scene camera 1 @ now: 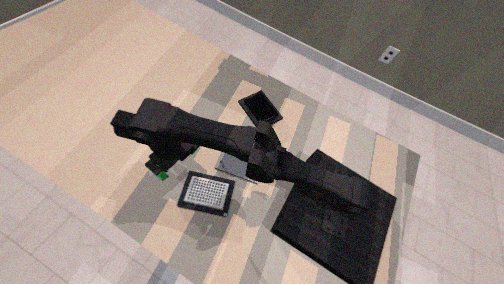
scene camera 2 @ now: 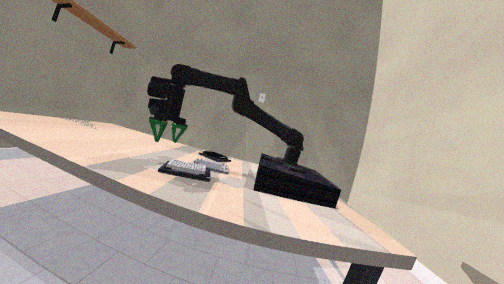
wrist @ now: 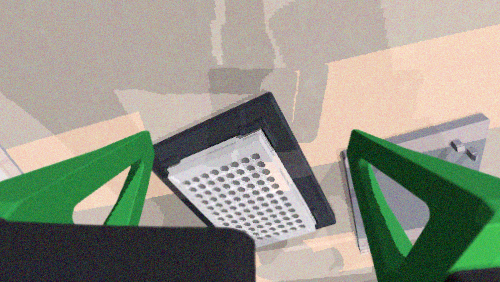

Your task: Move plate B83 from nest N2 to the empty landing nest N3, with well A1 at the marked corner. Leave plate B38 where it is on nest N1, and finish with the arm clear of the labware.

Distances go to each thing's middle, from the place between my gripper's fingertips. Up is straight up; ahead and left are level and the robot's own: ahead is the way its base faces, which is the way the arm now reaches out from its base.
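Scene:
Relative to the grey nest [wrist: 462, 142], my hand is 70 mm above it, 170 mm past it and 110 mm to the left of it.

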